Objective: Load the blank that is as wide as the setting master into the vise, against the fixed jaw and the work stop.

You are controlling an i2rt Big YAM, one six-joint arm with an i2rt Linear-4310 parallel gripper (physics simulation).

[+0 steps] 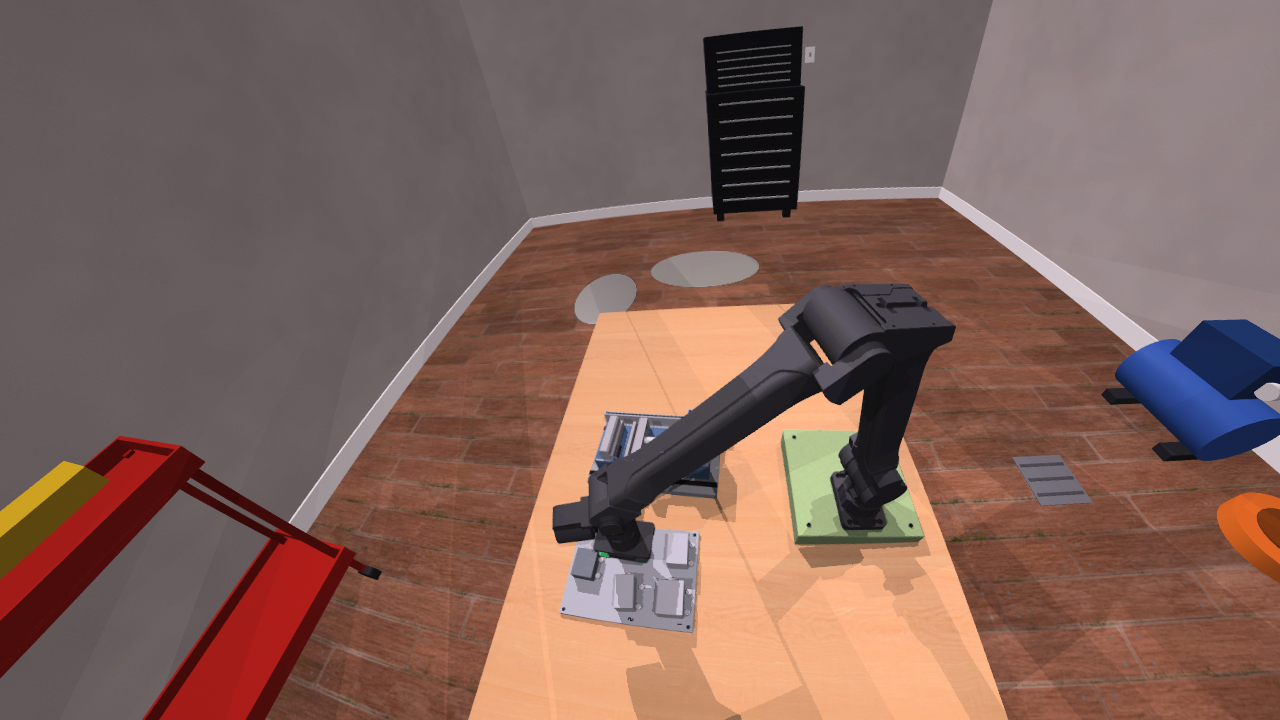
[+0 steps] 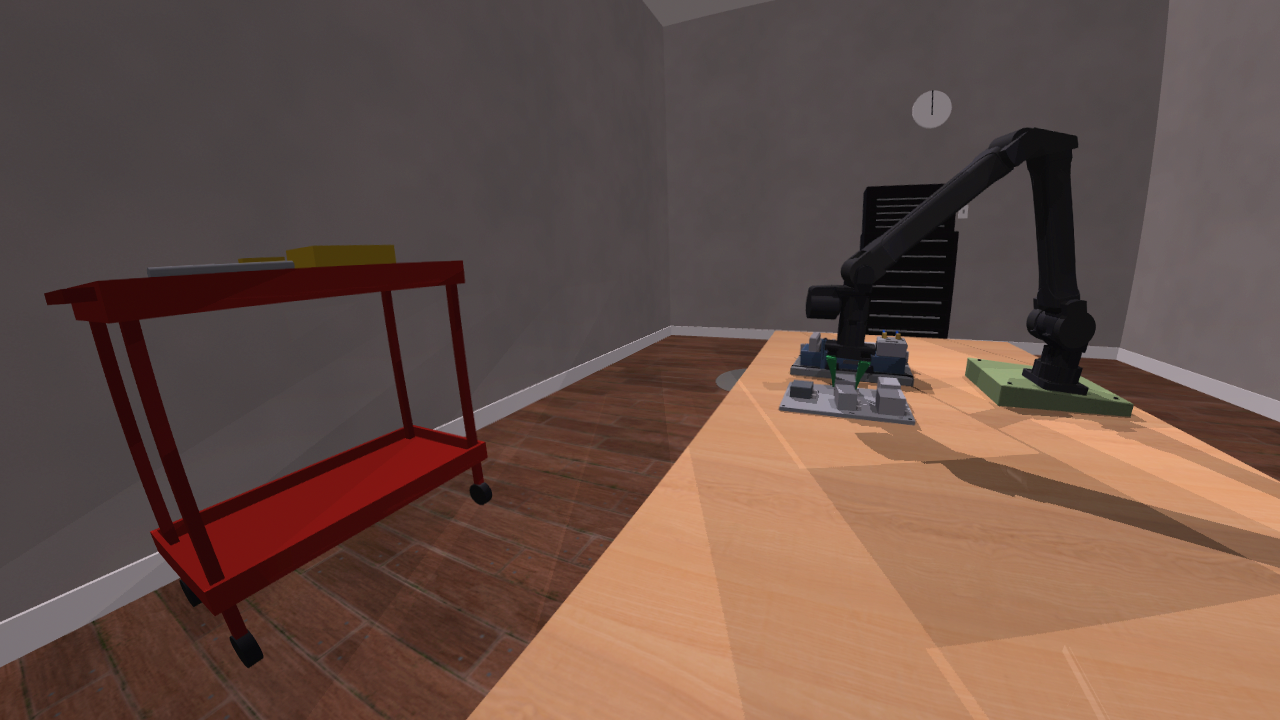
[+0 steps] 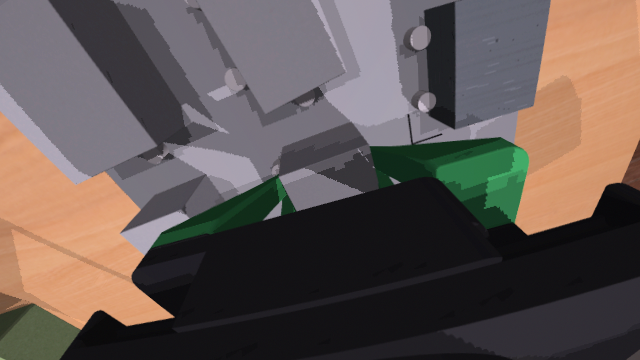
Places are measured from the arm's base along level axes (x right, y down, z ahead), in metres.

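Pixels of known places: gripper, fingertip midpoint: (image 1: 631, 554) (image 3: 329, 169); arm's base, origin of the base link: (image 1: 856, 501) (image 2: 1052, 384).
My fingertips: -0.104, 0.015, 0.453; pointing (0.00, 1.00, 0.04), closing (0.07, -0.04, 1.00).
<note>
Ahead of a thing's pixels: the offset from my fingertips to its top centre, as dx, dy, dz. Level surfaces: height alone.
My gripper (image 2: 846, 383) (image 3: 329, 169) is shut on a light grey blank {+0.013, -0.021, -0.001} (image 3: 320, 192) at the side of the grey plate {-0.032, +0.015, +0.000} (image 1: 581, 612) (image 3: 375, 100) nearer the vise. Whether the blank is lifted is hard to tell. A darker steel block {-0.026, -0.010, +0.091} (image 1: 585, 563) (image 2: 801, 389) (image 3: 495, 65), seemingly the setting master, sits on the plate beside the fingers. Other light grey blanks stand on it: a middle one {-0.076, -0.021, +0.001} (image 1: 624, 591) (image 3: 280, 50), a large one {-0.081, -0.021, -0.084} (image 1: 668, 597) (image 3: 75, 90) and one {+0.010, -0.021, -0.093} (image 1: 676, 548) (image 3: 165, 220) near the arm base side. The vise (image 1: 613, 437) (image 2: 890, 365) stands behind the plate, partly hidden by the arm.
Small round pins {-0.013, +0.007, +0.063} (image 3: 425, 101) stand beside the blocks on the plate. The arm's green base board (image 1: 805, 501) (image 2: 993, 380) is at the right of the wooden table {dy +0.023} (image 1: 751, 653). A red cart (image 2: 340, 279) stands on the floor to the left.
</note>
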